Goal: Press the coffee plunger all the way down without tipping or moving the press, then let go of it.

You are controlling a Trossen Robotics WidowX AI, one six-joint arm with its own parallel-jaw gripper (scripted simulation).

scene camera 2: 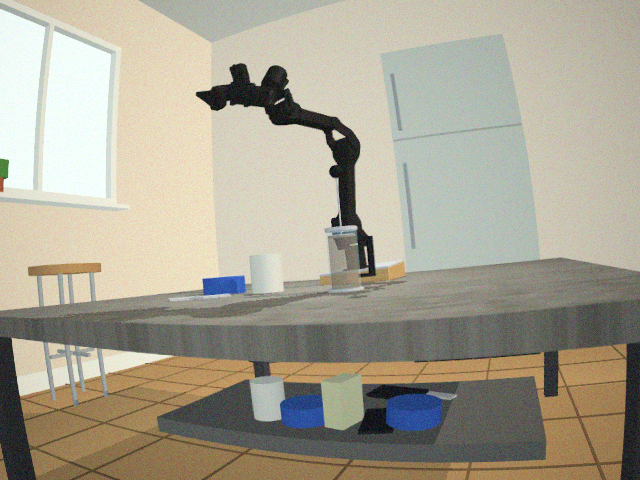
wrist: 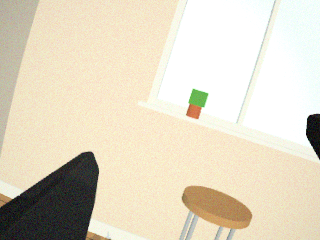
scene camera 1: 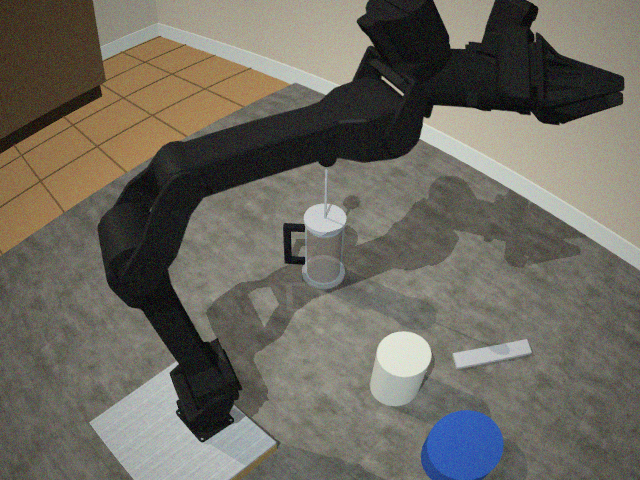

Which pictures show my gripper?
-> Scene camera 2, the wrist view and scene camera 1: all of them.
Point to a glass coffee press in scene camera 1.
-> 324, 224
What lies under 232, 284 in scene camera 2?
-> A blue disc.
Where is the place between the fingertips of my gripper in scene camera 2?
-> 204, 90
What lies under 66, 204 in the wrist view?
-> My gripper.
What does my gripper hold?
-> Nothing.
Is my gripper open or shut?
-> Open.
